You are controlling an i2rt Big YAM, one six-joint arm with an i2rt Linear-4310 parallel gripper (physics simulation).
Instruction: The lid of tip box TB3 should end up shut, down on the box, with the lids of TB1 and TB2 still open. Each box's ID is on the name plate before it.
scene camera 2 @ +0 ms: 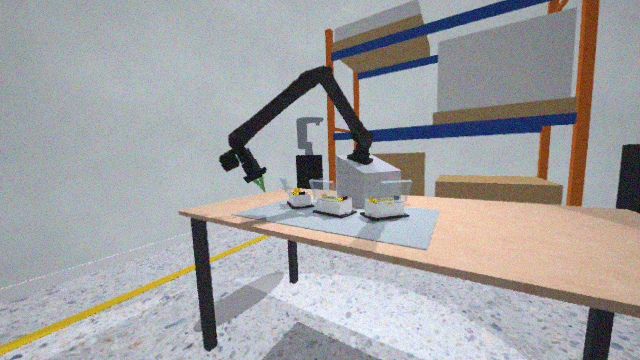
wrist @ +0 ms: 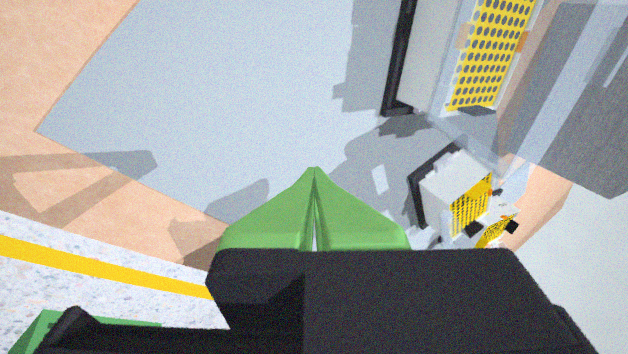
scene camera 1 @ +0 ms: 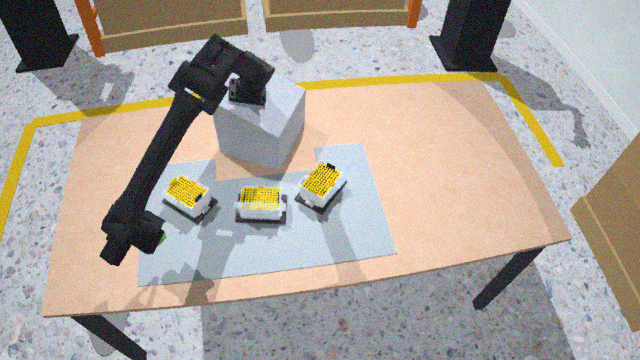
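Pixels of known places: gripper, fingertip midpoint: [scene camera 2: 265, 192] [wrist: 314, 176] [scene camera 1: 164, 236]; arm's base, origin of the base link: [scene camera 2: 359, 160] [scene camera 1: 246, 93].
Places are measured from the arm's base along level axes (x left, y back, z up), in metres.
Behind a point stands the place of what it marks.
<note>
Three white tip boxes with yellow tip racks stand in a row: the left box [scene camera 1: 186, 191] [scene camera 2: 300, 201] @[z -0.184, x -0.162, y -0.304 m] [wrist: 425, 60] @[z -0.181, x -0.214, y -0.308 m], the middle box [scene camera 1: 260, 202] @[z -0.067, x 0.034, y -0.380 m] [scene camera 2: 334, 205] @[z -0.170, x 0.058, y -0.351 m] [wrist: 452, 180] @[z -0.176, x -0.032, y -0.309 m] and the right box [scene camera 1: 321, 182] [scene camera 2: 384, 208] @[z -0.173, x 0.240, y -0.293 m]. Clear lids stand raised on all three in scene camera 2: the left lid [scene camera 2: 285, 184] @[z -0.098, x -0.203, y -0.358 m], the middle lid [scene camera 2: 321, 187] @[z -0.095, x 0.022, y -0.386 m] and the right lid [scene camera 2: 398, 188] @[z -0.095, x 0.290, y -0.291 m]. The name plates cannot be read at this moment. My gripper [scene camera 2: 264, 190] @[z -0.125, x -0.249, y -0.440 m] [wrist: 314, 176] @[z -0.125, x -0.249, y -0.440 m] is shut with nothing between its green fingertips. It hangs above the mat, to the left and front of the left box, touching no box.
The boxes stand on a light blue mat [scene camera 1: 280, 250] @[z -0.213, x 0.079, y -0.455 m] [scene camera 2: 415, 235] @[z -0.213, x 0.377, y -0.412 m] [wrist: 225, 75] @[z -0.213, x -0.298, y -0.441 m] on the wooden table [scene camera 1: 450, 165] @[z -0.216, x 0.696, y -0.174 m] [scene camera 2: 525, 250] @[z -0.216, x 0.624, y -0.376 m]. My arm's grey pedestal [scene camera 1: 255, 130] @[z -0.052, x 0.024, y -0.120 m] [scene camera 2: 367, 182] @[z -0.100, x 0.103, y -0.134 m] stands behind them. The table's front edge runs near the gripper. An orange and blue rack [scene camera 2: 586, 100] stands behind.
</note>
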